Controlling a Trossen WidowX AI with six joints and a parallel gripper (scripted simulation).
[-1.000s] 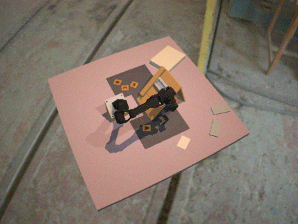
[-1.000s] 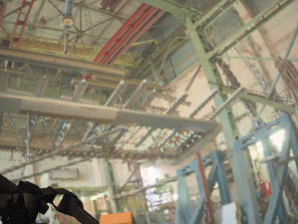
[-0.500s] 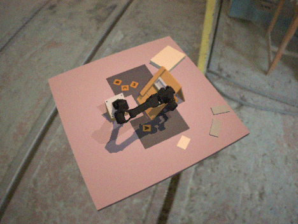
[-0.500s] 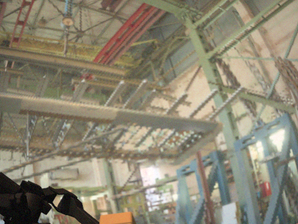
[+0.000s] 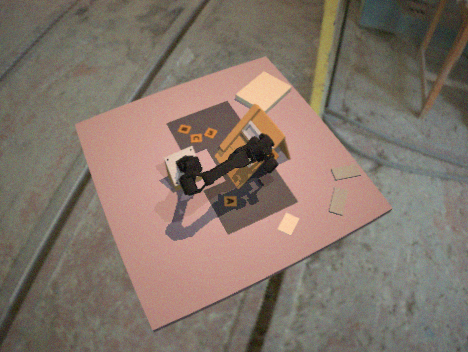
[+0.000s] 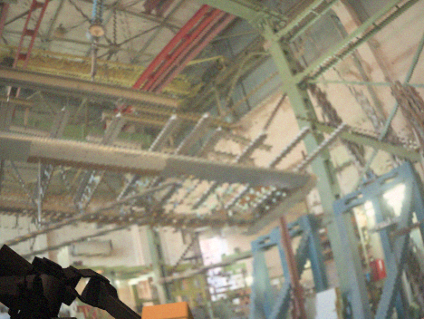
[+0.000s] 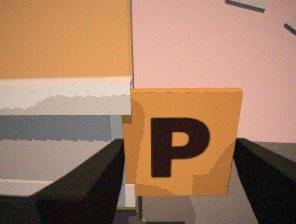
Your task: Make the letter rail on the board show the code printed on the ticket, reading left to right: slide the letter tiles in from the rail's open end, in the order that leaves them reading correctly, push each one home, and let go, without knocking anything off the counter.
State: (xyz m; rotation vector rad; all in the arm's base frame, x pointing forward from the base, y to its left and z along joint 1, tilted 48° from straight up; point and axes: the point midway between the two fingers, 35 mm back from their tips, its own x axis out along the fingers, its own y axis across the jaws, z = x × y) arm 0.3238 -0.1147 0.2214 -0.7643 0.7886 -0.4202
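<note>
Now: gripper tip 10 cm to the right of the white ticket, 7 cm above it and 5 cm past it. Also, from my gripper tip: orange tile right at my gripper tip; then cream slab 50 cm to the left, 35 cm ahead, 16 cm below.
</note>
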